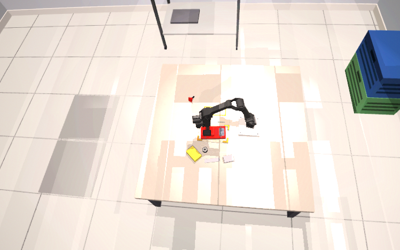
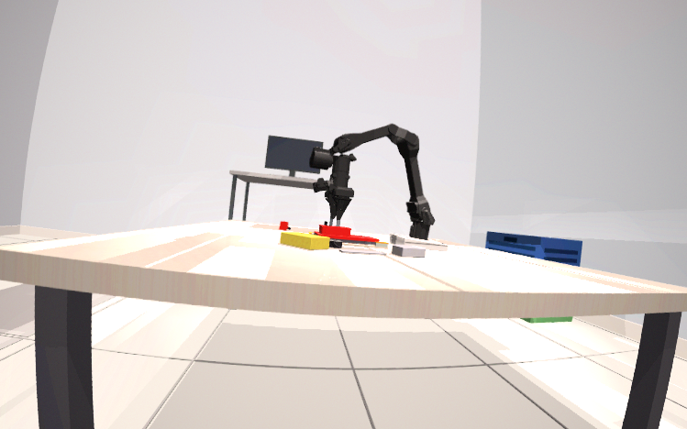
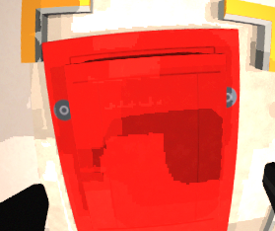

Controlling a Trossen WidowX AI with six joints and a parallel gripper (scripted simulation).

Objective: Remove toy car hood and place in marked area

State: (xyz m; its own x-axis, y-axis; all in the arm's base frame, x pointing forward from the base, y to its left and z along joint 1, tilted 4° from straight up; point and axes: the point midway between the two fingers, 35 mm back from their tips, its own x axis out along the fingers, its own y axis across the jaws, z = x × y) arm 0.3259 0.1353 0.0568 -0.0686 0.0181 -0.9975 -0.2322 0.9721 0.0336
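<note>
Right now my gripper tip is 3 cm above the red hood. The rest, counted from my gripper tip: yellow block 7 cm ahead, 20 cm to the left, 6 cm below.
</note>
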